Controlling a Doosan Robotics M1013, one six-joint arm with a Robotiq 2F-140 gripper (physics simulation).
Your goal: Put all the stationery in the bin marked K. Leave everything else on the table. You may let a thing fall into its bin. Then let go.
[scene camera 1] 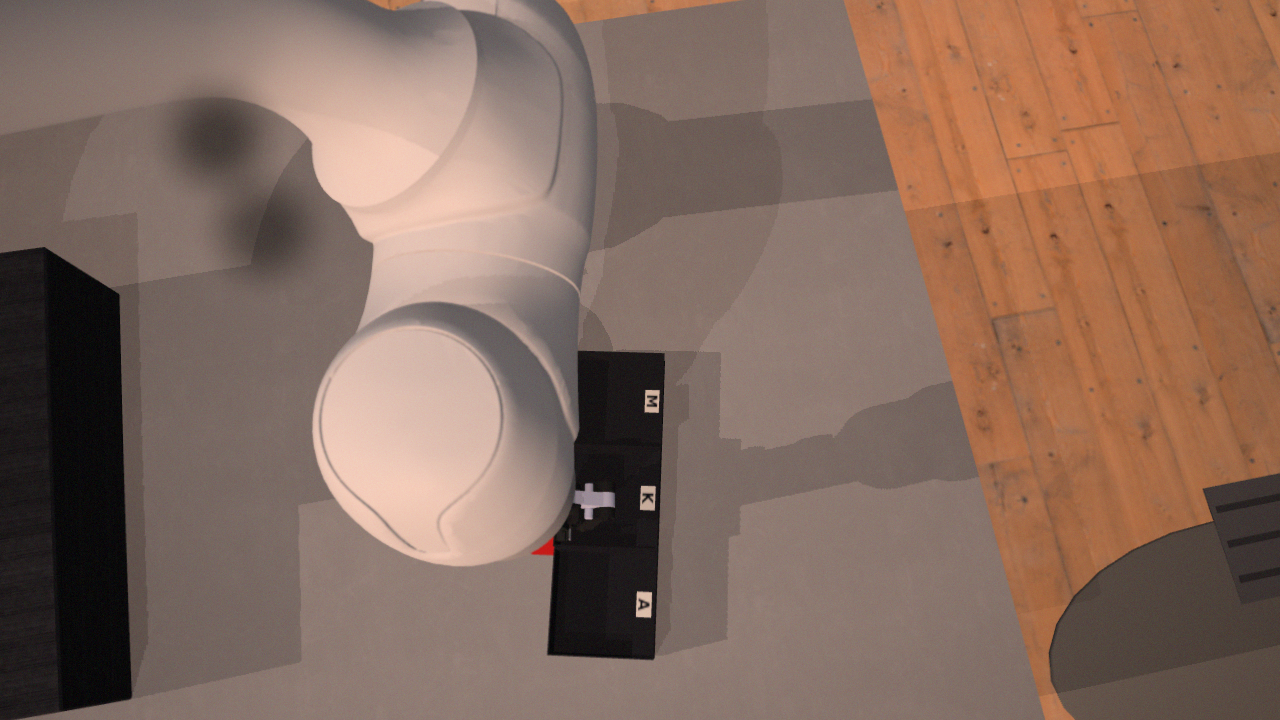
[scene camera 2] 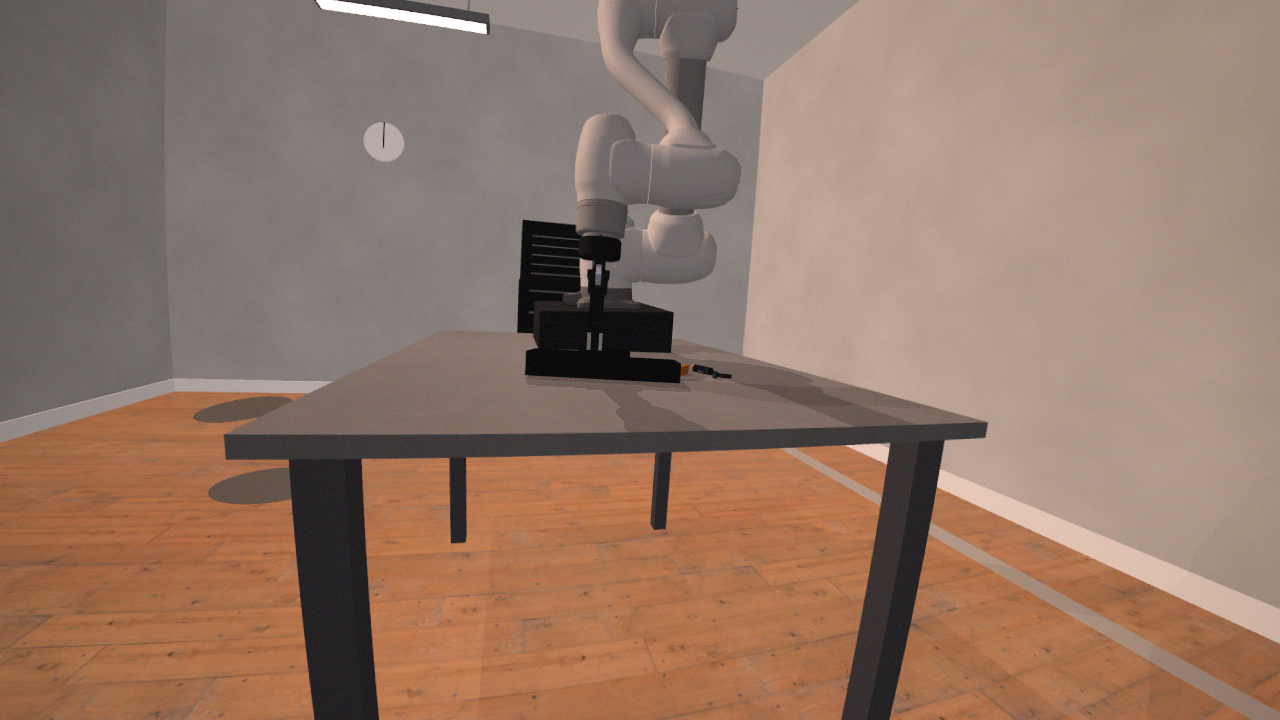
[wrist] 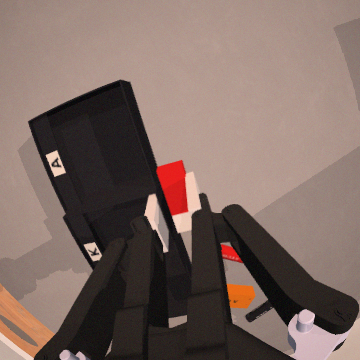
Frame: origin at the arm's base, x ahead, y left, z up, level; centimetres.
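Seen in the pictures: gripper, fingertip midpoint: (wrist: 176,190); arm's base at its link origin: (scene camera 2: 605,305).
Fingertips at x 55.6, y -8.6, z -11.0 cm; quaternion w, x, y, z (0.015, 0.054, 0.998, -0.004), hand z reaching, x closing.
Pixels of each thing's top centre, then the offset from my fingertips to it. "spot": a spot on its surface instead.
- white eraser at its top centre: (scene camera 1: 546,514) (wrist: 179,200) dx +0.0, dy +0.7, dz +0.7 cm
- bin marked K at its top centre: (scene camera 1: 608,495) (wrist: 122,249) (scene camera 2: 605,348) dx +5.4, dy +1.3, dz +4.4 cm
- Bin A at a spot on its surface: (scene camera 1: 604,626) (wrist: 91,123) spot: dx +4.0, dy -8.9, dz +0.3 cm
- bin M at a spot on its surface: (scene camera 1: 617,394) spot: dx +7.0, dy +10.6, dz +0.3 cm
- red battery at its top centre: (wrist: 231,257) dx -2.2, dy +9.0, dz +0.8 cm
- orange 9V battery at its top centre: (wrist: 235,301) (scene camera 2: 678,365) dx -0.5, dy +16.3, dz +1.1 cm
- black cylinder at its top centre: (wrist: 262,313) (scene camera 2: 702,365) dx -3.1, dy +22.0, dz +0.8 cm
The red and white eraser (scene camera 1: 544,545) (wrist: 172,187) lies right against the outer side of the black bins. The bin marked K (scene camera 1: 633,528) (wrist: 107,227) is the middle one of the row. My gripper (scene camera 2: 595,340) (wrist: 176,190) is low at the bin edge, its fingers nearly together. In the wrist view one finger is inside the bin row and the other is on the far side of the eraser, so the eraser and the bin wall are both between the pads. The arm hides most of the eraser in scene camera 1.
Bin A (scene camera 1: 604,626) (wrist: 100,145) and bin M (scene camera 1: 617,394) flank K. A red battery (wrist: 231,253), an orange 9V battery (wrist: 242,296) (scene camera 2: 684,368) and a black cylinder (wrist: 258,311) lie near the gripper. A large black box (scene camera 1: 85,474) (scene camera 2: 646,329) stands on the table.
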